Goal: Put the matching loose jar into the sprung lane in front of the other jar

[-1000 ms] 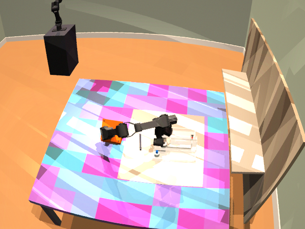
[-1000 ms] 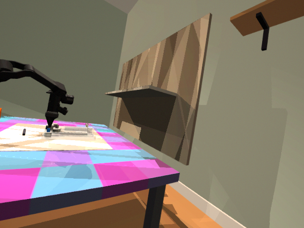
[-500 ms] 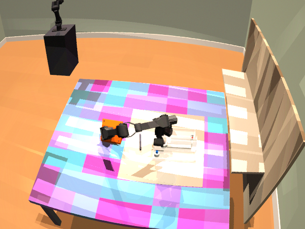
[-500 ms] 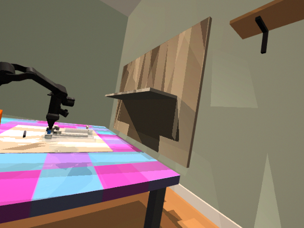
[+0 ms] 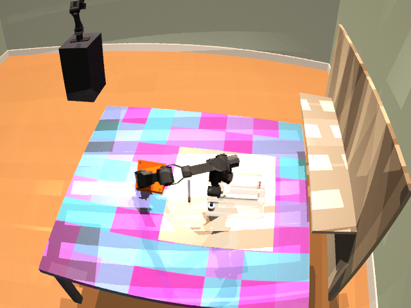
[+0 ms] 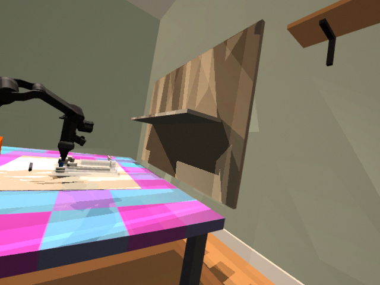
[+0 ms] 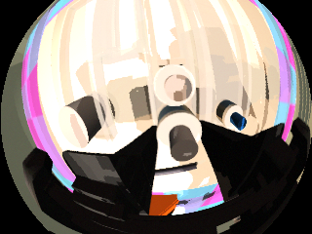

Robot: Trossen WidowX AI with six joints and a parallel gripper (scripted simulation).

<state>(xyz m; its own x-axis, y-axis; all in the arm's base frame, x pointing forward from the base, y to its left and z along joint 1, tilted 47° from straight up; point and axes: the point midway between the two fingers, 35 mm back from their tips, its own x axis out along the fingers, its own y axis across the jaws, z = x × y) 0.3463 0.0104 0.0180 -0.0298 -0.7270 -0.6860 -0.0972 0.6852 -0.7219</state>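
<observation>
Right now my gripper tip is 12 cm past the thin dark rod, 2 cm to the right of it and 4 cm above it. The rest, counted from my gripper tip: clear sprung lane (14 cm ahead, 4 cm to the left, 3 cm below); then red mark (22 cm ahead, 6 cm to the left, 2 cm above); then pusher plate (14 cm ahead, 4 cm to the left).
</observation>
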